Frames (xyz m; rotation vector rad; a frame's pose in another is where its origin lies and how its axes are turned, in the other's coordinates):
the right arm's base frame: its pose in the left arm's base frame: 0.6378 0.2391 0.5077 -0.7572 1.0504 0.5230
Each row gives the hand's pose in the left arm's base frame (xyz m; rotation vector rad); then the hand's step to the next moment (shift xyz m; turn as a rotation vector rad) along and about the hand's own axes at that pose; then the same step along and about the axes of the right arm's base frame.
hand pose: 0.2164 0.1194 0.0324 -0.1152 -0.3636 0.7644
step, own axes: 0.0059 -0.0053 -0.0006 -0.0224 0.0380 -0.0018
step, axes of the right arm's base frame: 0.0011 -0.0059 0.0053 -0.0007 0.0402 -0.0182
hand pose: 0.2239 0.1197 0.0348 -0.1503 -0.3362 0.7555
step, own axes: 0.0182 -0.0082 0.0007 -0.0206 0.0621 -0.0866
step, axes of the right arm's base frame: 0.0009 -0.0101 0.0172 0.0836 0.0661 -0.0205
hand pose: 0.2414 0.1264 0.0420 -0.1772 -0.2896 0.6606
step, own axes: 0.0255 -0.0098 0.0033 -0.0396 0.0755 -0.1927
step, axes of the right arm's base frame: 0.0003 -0.0146 0.0234 0.1860 0.0844 -0.0517
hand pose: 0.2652 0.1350 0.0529 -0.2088 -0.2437 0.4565
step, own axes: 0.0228 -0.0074 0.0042 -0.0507 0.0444 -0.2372
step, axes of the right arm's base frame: 0.0000 -0.0154 0.0188 0.2243 0.0597 -0.0832
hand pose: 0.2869 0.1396 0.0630 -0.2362 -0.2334 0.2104
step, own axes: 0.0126 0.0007 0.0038 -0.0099 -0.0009 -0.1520
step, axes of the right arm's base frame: -0.0007 -0.0067 0.0113 0.1432 0.0012 -0.0519
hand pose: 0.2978 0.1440 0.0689 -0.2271 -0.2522 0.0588
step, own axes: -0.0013 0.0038 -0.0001 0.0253 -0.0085 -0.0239
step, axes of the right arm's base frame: 0.0007 0.0036 0.0016 0.0256 -0.0246 0.0048
